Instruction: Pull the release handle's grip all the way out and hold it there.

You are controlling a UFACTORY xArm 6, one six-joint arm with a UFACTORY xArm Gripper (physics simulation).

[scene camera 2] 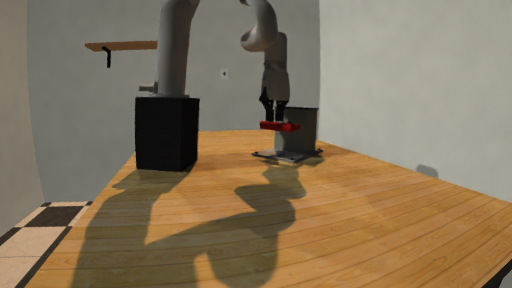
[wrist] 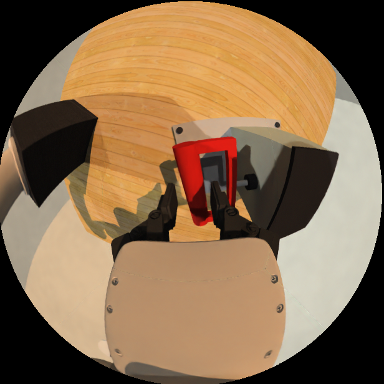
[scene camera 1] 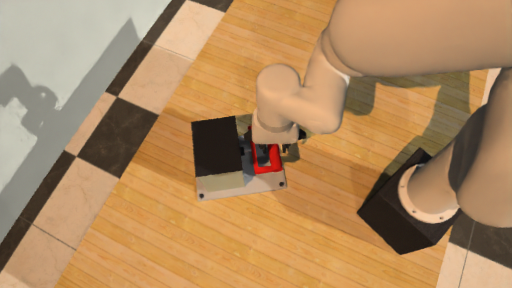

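The release handle is a red rectangular frame with a thick round grip bar [scene camera 1: 275, 159] [scene camera 2: 279, 126] [wrist: 189, 167]. It sticks out from a grey box with a black top [scene camera 1: 216, 147] [scene camera 2: 304, 130] [wrist: 260, 160] on a short rod [wrist: 241, 183]. My gripper [scene camera 1: 274, 149] [scene camera 2: 274, 118] [wrist: 193, 192] is partly open and points down at the handle. In the wrist view its fingers stand on either side of the grip bar near its near end, one over the frame's opening and one outside, with a gap beside the bar. Finger depth is hard to tell.
The box stands on a pale base plate [scene camera 1: 225, 190] [scene camera 2: 267, 154] [wrist: 225, 125] with bolts at its corners. The black pedestal of the arm [scene camera 1: 400, 220] [scene camera 2: 166, 135] [wrist: 55, 145] stands on the wooden surface, on the outer side of the handle. A wall rises behind the box.
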